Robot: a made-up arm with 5 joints. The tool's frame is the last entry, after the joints.
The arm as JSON. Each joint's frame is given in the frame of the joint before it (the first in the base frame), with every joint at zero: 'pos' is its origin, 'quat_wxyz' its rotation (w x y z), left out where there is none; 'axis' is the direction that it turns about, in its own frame. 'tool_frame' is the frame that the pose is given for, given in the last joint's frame.
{
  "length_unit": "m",
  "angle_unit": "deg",
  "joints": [
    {
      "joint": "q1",
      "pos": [
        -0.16,
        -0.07,
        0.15
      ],
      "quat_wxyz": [
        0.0,
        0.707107,
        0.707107,
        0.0
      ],
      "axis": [
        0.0,
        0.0,
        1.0
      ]
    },
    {
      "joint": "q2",
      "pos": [
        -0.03,
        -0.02,
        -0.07
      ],
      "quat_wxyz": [
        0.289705,
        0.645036,
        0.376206,
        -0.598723
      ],
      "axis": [
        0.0,
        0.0,
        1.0
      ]
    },
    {
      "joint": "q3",
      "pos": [
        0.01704,
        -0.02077,
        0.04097
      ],
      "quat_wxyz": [
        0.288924,
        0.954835,
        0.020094,
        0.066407
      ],
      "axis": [
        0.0,
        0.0,
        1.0
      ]
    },
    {
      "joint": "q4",
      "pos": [
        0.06,
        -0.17,
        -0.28
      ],
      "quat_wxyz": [
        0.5,
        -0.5,
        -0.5,
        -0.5
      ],
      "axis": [
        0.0,
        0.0,
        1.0
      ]
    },
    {
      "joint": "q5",
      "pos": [
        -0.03,
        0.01,
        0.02
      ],
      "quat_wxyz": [
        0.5,
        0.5,
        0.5,
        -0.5
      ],
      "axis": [
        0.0,
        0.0,
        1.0
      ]
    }
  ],
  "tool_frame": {
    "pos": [
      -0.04,
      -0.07,
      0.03
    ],
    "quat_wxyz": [
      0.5,
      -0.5,
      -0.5,
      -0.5
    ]
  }
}
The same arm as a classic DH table. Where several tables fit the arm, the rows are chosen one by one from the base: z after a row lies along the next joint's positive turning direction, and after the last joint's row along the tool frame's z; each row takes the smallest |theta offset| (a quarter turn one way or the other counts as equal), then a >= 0, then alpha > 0; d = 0 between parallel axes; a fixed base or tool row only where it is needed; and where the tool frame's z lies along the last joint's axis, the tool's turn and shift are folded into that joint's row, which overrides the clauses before.
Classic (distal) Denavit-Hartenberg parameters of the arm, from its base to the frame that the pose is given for. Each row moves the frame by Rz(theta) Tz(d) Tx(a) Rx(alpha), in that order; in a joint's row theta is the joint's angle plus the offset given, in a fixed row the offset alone. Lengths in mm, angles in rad.
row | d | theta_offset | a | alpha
base (fixed) | 0 | 0.4124 | -174.6 | 3.1416
q1 | -216.1 | 1.3911 | 13.7 | -1.6863
q2 | 109.9 | -1.4012 | -11.4 | -2.5396
q3 | -237.1 | 0.2049 | -60 | 1.5708
q4 | -150 | -1.5708 | 30 | -1.5708
q5 | 20 | -1.5708 | 40 | 1.5708
tool (fixed) | -70 | 1.5708 | 0 | 0

